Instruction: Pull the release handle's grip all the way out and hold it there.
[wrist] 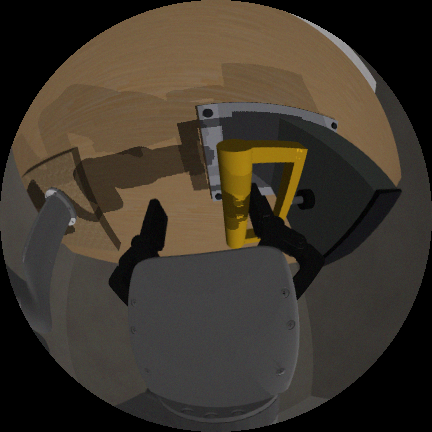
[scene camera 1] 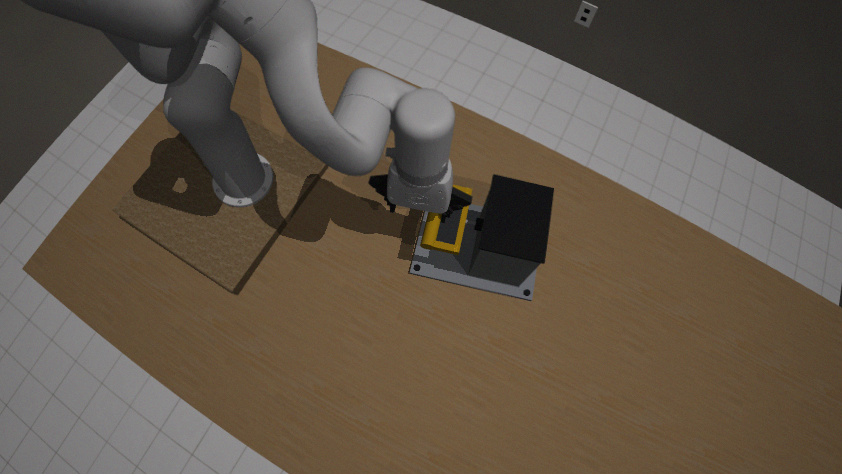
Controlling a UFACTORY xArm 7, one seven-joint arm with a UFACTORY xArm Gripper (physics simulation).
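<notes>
The release handle is a yellow rectangular frame with a thick round grip bar (scene camera 1: 431,235) (wrist: 235,172), in front of a dark housing (scene camera 1: 517,217) (wrist: 330,185). A short rod with a black collar (scene camera 1: 478,224) (wrist: 306,199) is between the frame and the housing. My gripper (scene camera 1: 418,213) (wrist: 203,200) is open, with nothing clamped. In the wrist view, the grip bar appears between the fingers, much closer to the right finger. That finger's tip overlaps the frame's opening, beside the bar; its depth is hard to tell. My wrist partly hides the handle in the scene view.
The housing stands on a grey base plate (scene camera 1: 471,283) (wrist: 280,109) with dark bolts at its corners. The plate lies on a wooden table (scene camera 1: 353,329) (wrist: 175,50). My arm's base stands on a brown board (scene camera 1: 235,259) to the left.
</notes>
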